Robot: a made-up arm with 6 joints.
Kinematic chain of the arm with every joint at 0, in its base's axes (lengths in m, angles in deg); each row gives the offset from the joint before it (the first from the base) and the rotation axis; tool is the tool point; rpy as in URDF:
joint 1: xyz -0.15 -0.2 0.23 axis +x
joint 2: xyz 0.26 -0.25 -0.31 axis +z
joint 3: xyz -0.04 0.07 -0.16 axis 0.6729 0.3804 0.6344
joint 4: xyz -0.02 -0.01 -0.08 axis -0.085 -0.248 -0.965
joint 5: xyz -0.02 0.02 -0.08 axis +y
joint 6: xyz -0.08 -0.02 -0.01 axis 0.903 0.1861 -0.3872
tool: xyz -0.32 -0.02 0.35 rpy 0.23 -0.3 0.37
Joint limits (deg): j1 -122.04..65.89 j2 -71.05..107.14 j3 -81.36..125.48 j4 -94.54..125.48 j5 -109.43..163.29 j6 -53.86..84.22
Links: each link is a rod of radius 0.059 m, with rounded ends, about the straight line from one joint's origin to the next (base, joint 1, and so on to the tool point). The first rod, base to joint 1, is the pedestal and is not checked.
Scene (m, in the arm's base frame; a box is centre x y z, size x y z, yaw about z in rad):
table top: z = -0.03
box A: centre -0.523 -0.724 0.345 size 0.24 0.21 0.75 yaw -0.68
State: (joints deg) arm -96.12 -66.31 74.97 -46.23 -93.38 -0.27
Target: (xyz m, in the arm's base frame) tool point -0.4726 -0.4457 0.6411
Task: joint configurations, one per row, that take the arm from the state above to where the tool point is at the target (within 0.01 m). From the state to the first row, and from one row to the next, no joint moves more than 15 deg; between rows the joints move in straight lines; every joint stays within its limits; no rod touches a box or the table.
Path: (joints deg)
1: -97.00 -61.85 74.86 -44.40 -80.78 7.45
2: -97.88 -57.40 74.74 -42.56 -68.17 15.16
3: -98.76 -52.94 74.63 -40.73 -55.57 22.88
4: -99.65 -48.48 74.52 -38.90 -42.97 30.60
5: -100.53 -44.03 74.40 -37.07 -30.36 38.31
6: -101.41 -39.57 74.29 -35.23 -17.76 46.03
7: -105.53 -37.82 75.97 -25.35 -21.43 33.74
8: -109.66 -36.07 77.65 -15.47 -25.10 21.45
9: -113.79 -34.33 79.33 -5.59 -28.77 9.16
10: -117.91 -32.58 81.00 4.29 -32.44 -3.12
11: -122.04 -30.83 82.68 14.17 -36.11 -15.41

